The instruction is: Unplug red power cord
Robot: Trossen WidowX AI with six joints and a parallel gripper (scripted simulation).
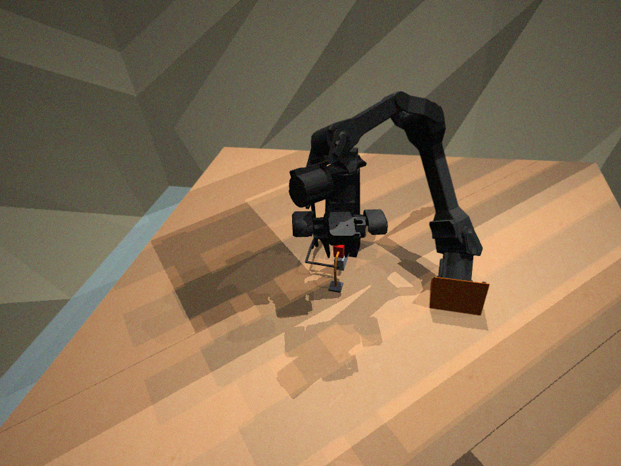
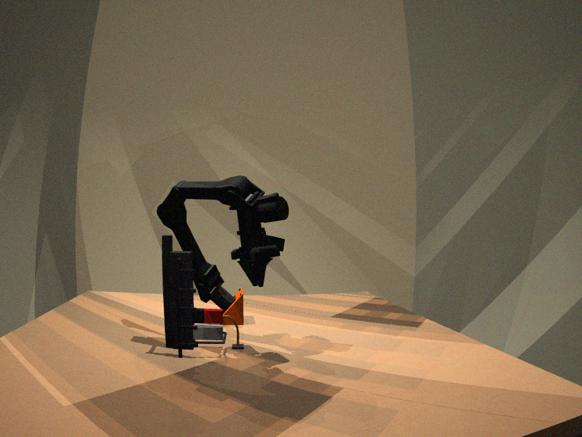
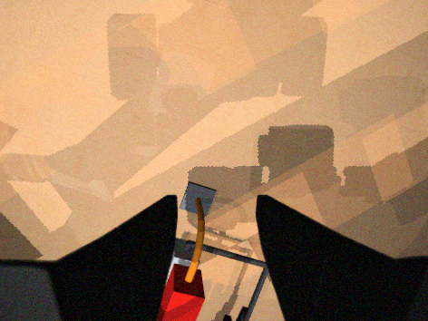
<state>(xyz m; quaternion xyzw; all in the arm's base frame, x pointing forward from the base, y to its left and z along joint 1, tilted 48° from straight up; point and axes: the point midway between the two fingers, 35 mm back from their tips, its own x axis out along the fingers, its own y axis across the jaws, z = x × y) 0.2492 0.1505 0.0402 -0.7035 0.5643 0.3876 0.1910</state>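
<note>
The red plug lies 2 cm ahead of my gripper tip, 13 cm to the right of it and 7 cm below it.
</note>
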